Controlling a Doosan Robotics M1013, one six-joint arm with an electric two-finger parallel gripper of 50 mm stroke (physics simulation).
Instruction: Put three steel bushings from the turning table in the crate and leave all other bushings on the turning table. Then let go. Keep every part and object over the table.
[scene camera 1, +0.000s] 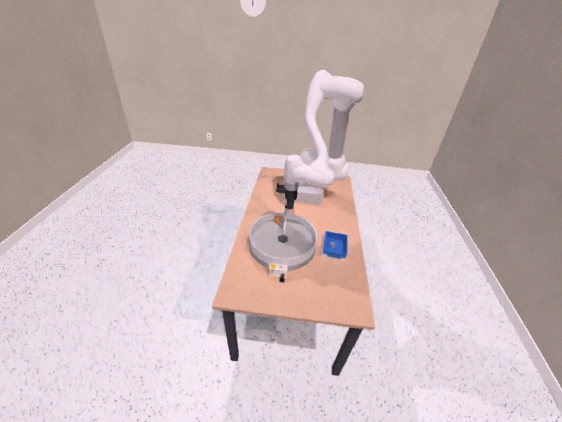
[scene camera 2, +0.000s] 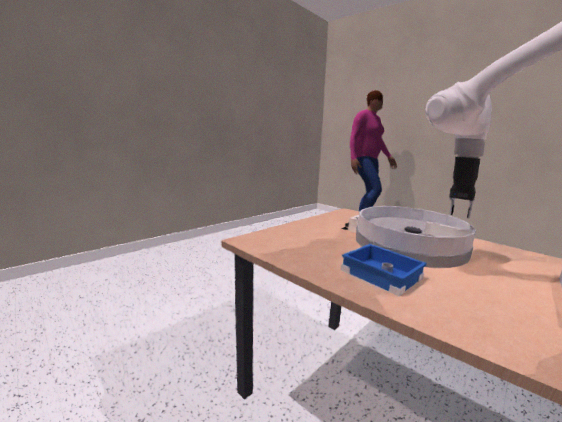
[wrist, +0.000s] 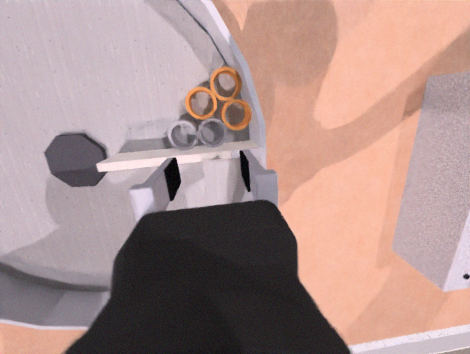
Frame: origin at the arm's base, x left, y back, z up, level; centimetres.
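Where they show: gripper, fingertip midpoint: (scene camera 1: 285, 213) (scene camera 2: 459, 216) (wrist: 210, 166).
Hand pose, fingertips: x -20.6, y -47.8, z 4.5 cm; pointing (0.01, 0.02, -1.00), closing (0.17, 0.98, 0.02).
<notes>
Things, the pixels of their top centre, and the offset from my fingertips. "spot": a spot on its surface instead.
- pale bar at a spot on its surface: (wrist: 145, 161) spot: dy -6.3, dx -1.1, dz -4.4 cm
- blue crate at its top centre: (scene camera 2: 384, 259) (scene camera 1: 335, 242) dy -18.1, dx +31.3, dz -9.5 cm
- turning table with one steel bushing, top centre: (scene camera 2: 387, 264) (scene camera 1: 333, 243) dy -17.1, dx +30.2, dz -11.5 cm
- dark hub at its top centre: (wrist: 76, 162) (scene camera 2: 413, 229) (scene camera 1: 282, 238) dy -15.0, dx -2.5, dz -8.4 cm
- small white box at a spot on its surface: (scene camera 2: 353, 222) spot: dy -38.8, dx -1.8, dz -10.2 cm
The grey turning table (scene camera 1: 283, 261) (scene camera 2: 415, 243) (wrist: 256, 112) holds two steel bushings, a left one (wrist: 170, 134) and a right one (wrist: 223, 132), side by side along a pale bar (wrist: 145, 161). Three orange bushings (wrist: 225, 68) (wrist: 187, 103) (wrist: 249, 115) stand grouped behind them, near the rim. The blue crate (scene camera 1: 335, 255) (scene camera 2: 367, 272) stands beside the turning table with one steel bushing (scene camera 1: 333, 244) (scene camera 2: 387, 269) inside. My gripper (scene camera 1: 286, 209) (scene camera 2: 460, 215) (wrist: 210, 166) is open and empty, above the rim's height. In the wrist view its fingertips show across the bar from the bushings.
A dark hub (scene camera 1: 283, 239) (scene camera 2: 413, 230) (wrist: 75, 160) sits mid-turning table. A small white box (scene camera 1: 278, 270) (scene camera 2: 353, 222) with a yellow mark stands beside it. A grey block (scene camera 1: 310, 195) (wrist: 435, 175) stands towards the arm's base. A person (scene camera 2: 367, 135) is beyond the table.
</notes>
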